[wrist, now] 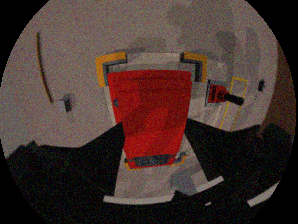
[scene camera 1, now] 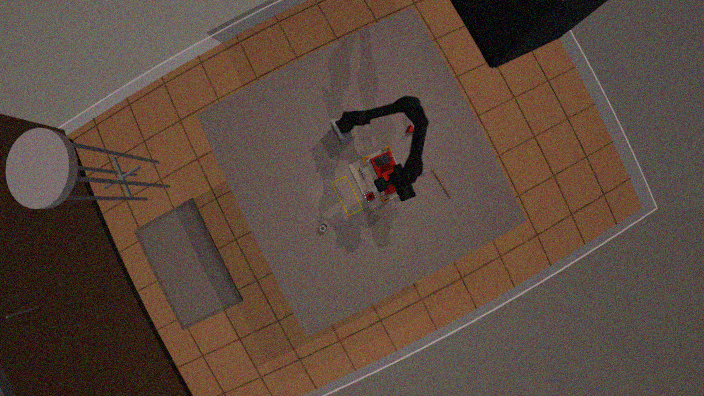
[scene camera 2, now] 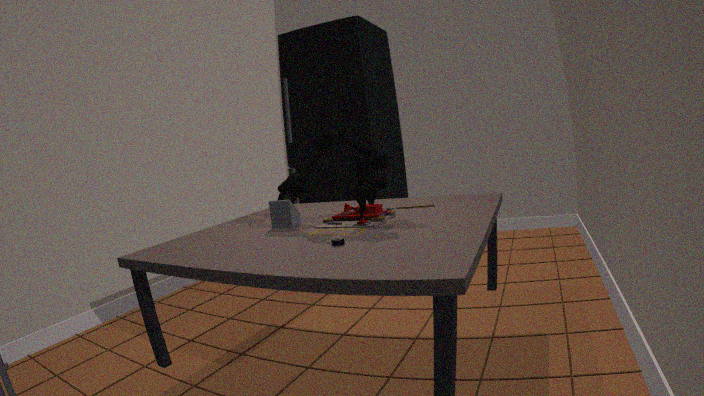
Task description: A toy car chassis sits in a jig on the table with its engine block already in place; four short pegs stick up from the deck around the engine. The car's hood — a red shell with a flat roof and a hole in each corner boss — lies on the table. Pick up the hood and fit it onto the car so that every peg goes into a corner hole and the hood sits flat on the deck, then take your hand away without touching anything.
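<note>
Gripper (scene camera 2: 368, 209) and (wrist: 154, 122). Red hood (wrist: 153, 113). Jig (scene camera 1: 362, 170) and (wrist: 205, 72).
</note>
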